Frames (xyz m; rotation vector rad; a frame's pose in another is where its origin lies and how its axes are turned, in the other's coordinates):
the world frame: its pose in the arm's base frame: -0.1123 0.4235 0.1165 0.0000 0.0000 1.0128
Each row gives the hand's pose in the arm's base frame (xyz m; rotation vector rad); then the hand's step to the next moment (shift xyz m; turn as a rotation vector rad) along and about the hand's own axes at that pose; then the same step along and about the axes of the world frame.
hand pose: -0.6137 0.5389 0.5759 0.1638 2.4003 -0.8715
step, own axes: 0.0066 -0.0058 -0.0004 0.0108 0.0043 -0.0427
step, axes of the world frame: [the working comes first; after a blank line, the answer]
step, axes of the arm's base frame: -0.0074 -0.0048 -0.0002 -0.0280 0.0291 0.0182

-0.0080 0.0037 -0.0002 0.0098 0.0391 0.0182
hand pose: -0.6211 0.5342 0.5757 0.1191 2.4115 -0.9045
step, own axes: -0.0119 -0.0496 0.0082 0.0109 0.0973 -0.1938
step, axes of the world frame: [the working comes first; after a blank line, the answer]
step, axes of the arm's base frame: 0.0006 -0.0420 0.0300 -0.0742 0.1958 0.0576

-0.0353 -0.0228 0.0300 0.1268 0.1666 0.0576
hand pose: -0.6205 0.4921 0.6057 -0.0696 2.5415 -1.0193
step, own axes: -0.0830 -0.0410 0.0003 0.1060 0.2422 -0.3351
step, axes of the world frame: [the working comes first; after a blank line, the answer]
step, axes of the arm's base frame: 0.0723 -0.0144 0.0560 -0.2009 0.3761 0.0197

0.0261 -0.0689 0.0560 0.2126 0.3696 0.0197
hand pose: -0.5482 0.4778 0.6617 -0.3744 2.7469 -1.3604
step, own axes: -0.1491 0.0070 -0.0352 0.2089 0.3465 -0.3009
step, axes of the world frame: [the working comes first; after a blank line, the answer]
step, axes of the arm's base frame: 0.1377 0.0671 0.0071 -0.3154 0.3857 -0.0775

0.1298 -0.0813 0.0071 0.1602 0.4718 -0.0775
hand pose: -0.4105 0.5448 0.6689 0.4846 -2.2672 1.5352
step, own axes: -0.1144 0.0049 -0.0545 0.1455 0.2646 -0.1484
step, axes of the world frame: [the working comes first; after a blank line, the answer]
step, axes of the arm's base frame: 0.1035 0.0617 -0.0394 -0.2368 0.2197 -0.0940

0.1072 -0.0552 -0.0394 0.0610 0.3173 -0.0940
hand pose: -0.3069 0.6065 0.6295 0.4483 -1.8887 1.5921
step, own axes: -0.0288 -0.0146 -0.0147 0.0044 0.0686 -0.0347
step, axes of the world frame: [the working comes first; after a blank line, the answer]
step, axes of the arm's base frame: 0.0341 0.0073 -0.0064 -0.0373 0.0489 -0.0463

0.0243 -0.0251 -0.0064 0.0218 0.0576 -0.0463
